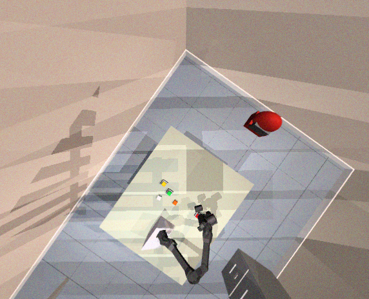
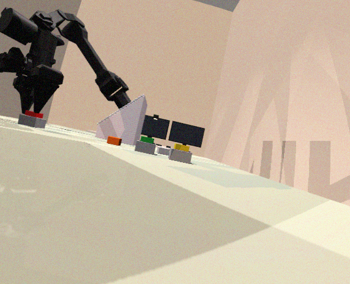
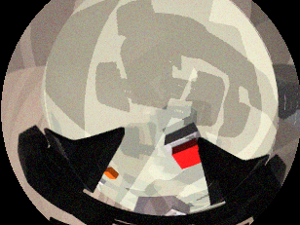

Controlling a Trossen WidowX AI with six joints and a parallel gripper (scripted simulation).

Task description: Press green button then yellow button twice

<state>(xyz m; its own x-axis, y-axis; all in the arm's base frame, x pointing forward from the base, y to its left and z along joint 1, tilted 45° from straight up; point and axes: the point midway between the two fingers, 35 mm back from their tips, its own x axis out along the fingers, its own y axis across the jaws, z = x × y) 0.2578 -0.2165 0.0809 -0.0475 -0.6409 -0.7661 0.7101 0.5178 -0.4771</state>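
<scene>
My gripper tip is 40 mm past the red button and 10 mm to the left of it. The rest, counted from my gripper tip: green button 10 mm ahead, 300 mm to the left; then orange block 50 mm behind, 210 mm to the left, 20 mm below; then yellow button 50 mm ahead, 380 mm to the left.
</scene>
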